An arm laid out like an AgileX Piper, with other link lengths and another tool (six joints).
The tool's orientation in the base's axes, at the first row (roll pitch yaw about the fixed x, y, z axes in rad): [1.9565 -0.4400 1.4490]
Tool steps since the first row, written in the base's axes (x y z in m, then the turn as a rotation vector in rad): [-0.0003 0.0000 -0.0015 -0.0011 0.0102 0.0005]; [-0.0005 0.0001 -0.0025 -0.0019 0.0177 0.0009]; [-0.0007 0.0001 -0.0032 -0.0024 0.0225 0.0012]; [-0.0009 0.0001 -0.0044 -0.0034 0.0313 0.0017]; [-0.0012 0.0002 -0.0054 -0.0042 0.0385 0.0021]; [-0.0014 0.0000 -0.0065 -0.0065 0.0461 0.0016]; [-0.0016 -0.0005 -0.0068 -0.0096 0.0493 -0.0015]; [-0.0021 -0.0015 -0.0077 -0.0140 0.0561 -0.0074]
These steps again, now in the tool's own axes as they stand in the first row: [-0.0007 -0.0014 0.0002 0.0093 -0.0044 -0.0007]; [-0.0010 -0.0023 0.0004 0.0161 -0.0076 -0.0013]; [-0.0014 -0.0030 0.0004 0.0205 -0.0096 -0.0016]; [-0.0019 -0.0040 0.0007 0.0285 -0.0134 -0.0023]; [-0.0023 -0.0050 0.0007 0.0350 -0.0164 -0.0029]; [-0.0029 -0.0059 0.0009 0.0414 -0.0209 -0.0045]; [-0.0035 -0.0060 0.0008 0.0426 -0.0259 -0.0062]; [-0.0049 -0.0065 0.0006 0.0457 -0.0353 -0.0080]
